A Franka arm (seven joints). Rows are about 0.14 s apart.
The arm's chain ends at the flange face. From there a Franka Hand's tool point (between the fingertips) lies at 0.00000 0.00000 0.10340 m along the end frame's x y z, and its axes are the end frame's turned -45 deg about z.
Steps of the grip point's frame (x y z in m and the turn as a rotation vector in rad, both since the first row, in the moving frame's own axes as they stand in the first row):
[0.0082, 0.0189, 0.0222, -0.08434, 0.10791, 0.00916]
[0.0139, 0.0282, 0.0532, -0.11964, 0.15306, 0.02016]
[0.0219, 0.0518, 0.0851, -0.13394, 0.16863, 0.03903]
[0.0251, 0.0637, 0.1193, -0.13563, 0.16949, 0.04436]
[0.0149, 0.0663, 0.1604, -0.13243, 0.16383, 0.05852]
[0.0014, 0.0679, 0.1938, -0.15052, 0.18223, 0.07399]
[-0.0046, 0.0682, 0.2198, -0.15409, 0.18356, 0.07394]
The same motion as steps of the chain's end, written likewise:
[0.0051, 0.0092, 0.0232, 0.01667, 0.13594, 0.00916]
[0.0099, 0.0123, 0.0551, 0.02363, 0.19283, 0.02016]
[0.0301, 0.0232, 0.0875, 0.02453, 0.21395, 0.03903]
[0.0406, 0.0293, 0.1217, 0.02394, 0.21575, 0.04436]
[0.0359, 0.0380, 0.1627, 0.02220, 0.20949, 0.05852]
[0.0248, 0.0484, 0.1967, 0.02242, 0.23529, 0.07399]
[0.0205, 0.0527, 0.2228, 0.02084, 0.23875, 0.07394]

